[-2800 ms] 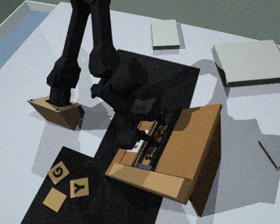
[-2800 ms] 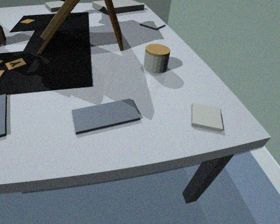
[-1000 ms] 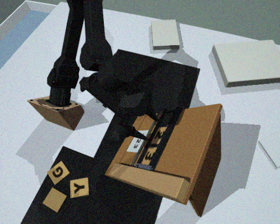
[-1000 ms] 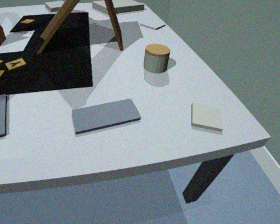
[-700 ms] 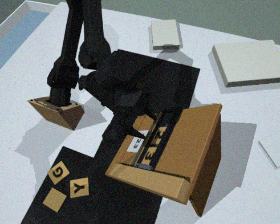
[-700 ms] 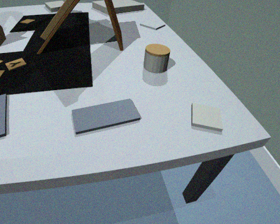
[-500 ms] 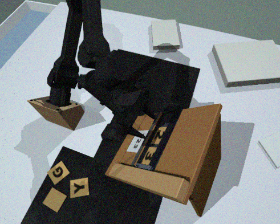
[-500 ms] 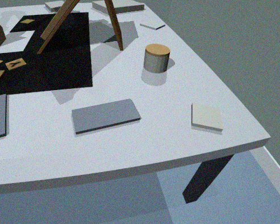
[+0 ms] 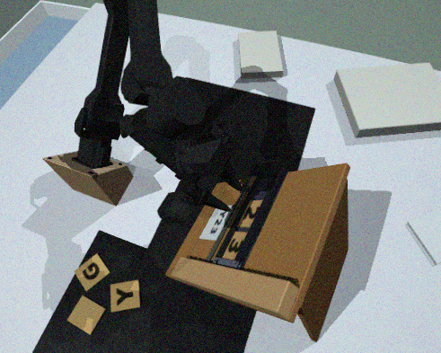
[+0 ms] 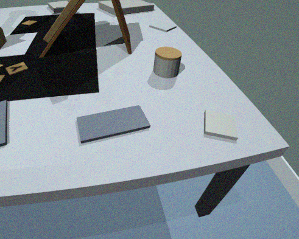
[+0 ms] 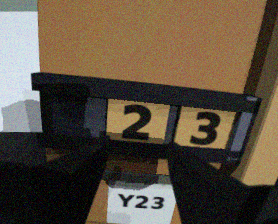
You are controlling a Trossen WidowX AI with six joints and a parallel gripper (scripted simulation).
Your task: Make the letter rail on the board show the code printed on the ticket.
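Now: gripper tip 30 mm short of the letter tile and 30 mm above it. From my gripper tip the other things lie so: white ticket (30 mm behind, 10 mm to the right, 110 mm below); then lidded cylinder (330 mm ahead, 260 mm to the right, 150 mm below); then blank tile (200 mm behind, 280 mm to the right, 180 mm below).
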